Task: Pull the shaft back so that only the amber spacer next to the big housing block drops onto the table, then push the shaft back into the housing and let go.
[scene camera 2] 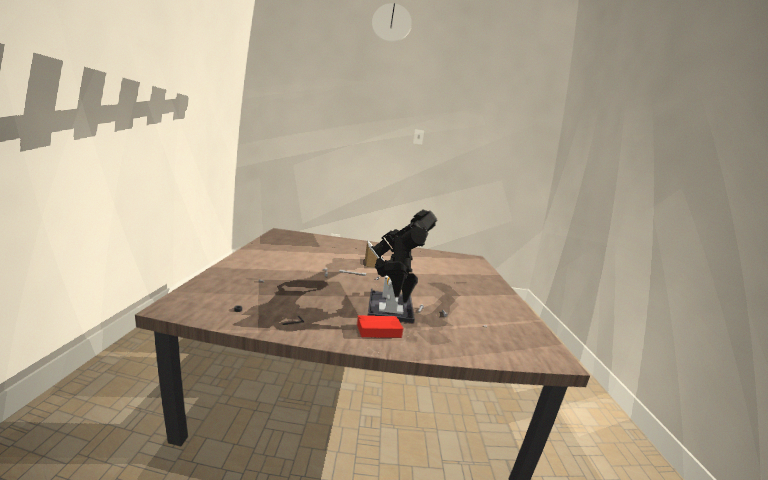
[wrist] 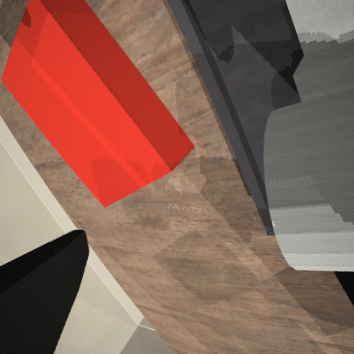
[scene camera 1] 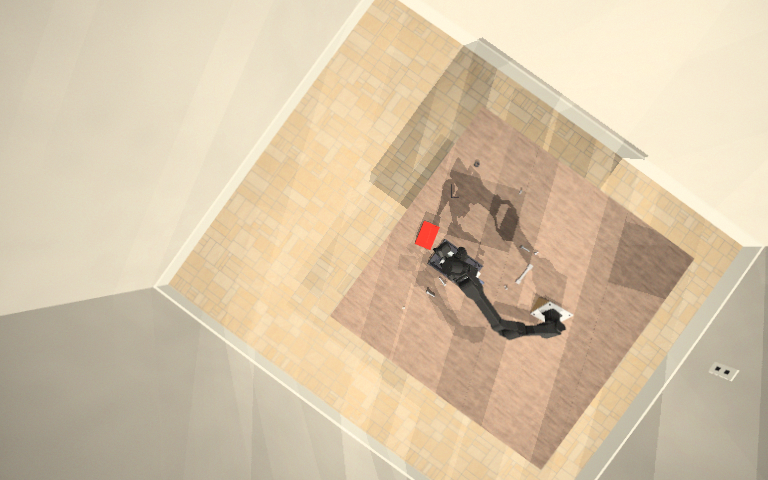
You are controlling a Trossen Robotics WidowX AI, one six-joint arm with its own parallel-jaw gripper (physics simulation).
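Pixels of known places: gripper, fingertip midpoint: (scene camera 2: 401, 300) (wrist: 205, 236) (scene camera 1: 436, 256); arm's base at its link origin: (scene camera 2: 376, 252) (scene camera 1: 552, 314).
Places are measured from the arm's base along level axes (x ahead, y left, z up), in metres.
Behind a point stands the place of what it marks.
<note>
The fixture's dark base plate (scene camera 1: 435, 259) (scene camera 2: 374, 305) (wrist: 242, 91) lies on the wooden table (scene camera 1: 525, 390) {x -0.150, y 0.375, z -0.056 m} (scene camera 2: 501, 338) {x 0.658, y 0.431, z -0.056 m}, with a light grey housing block (scene camera 2: 389, 299) (wrist: 309, 168) on it. My gripper (scene camera 1: 444, 256) {x 0.606, y 0.098, z 0.015 m} (scene camera 2: 398, 291) {x 0.606, y 0.098, z 0.015 m} (wrist: 205, 236) {x 0.606, y 0.098, z 0.015 m} is open and empty. It hangs low over the plate's edge, one black finger on each side of the wrist view. The grey block sits close by the right finger. The shaft and the amber spacers are hidden behind my arm and wrist in every view.
A red block (scene camera 1: 427, 234) {x 0.698, y 0.036, z -0.026 m} (scene camera 2: 379, 327) {x 0.733, y 0.038, z -0.026 m} (wrist: 88, 105) {x 0.676, y 0.038, z -0.026 m} lies just beside the base plate toward the table edge. Small loose parts lie around: a silver rod (scene camera 1: 523, 274) {x 0.197, y -0.084, z -0.052 m} (scene camera 2: 352, 272) {x 0.198, y -0.089, z -0.051 m}, a bolt (scene camera 1: 430, 291) {x 0.514, y 0.261, z -0.048 m} (scene camera 2: 443, 313) {x 0.515, y 0.260, z -0.052 m}, a black disc (scene camera 1: 476, 164) {x 0.706, y -0.386, z -0.047 m} (scene camera 2: 237, 309) {x 0.712, y -0.390, z -0.049 m}. The arm's base (scene camera 1: 551, 314) {x 0.023, y 0.007, z 0.033 m} is far right.
</note>
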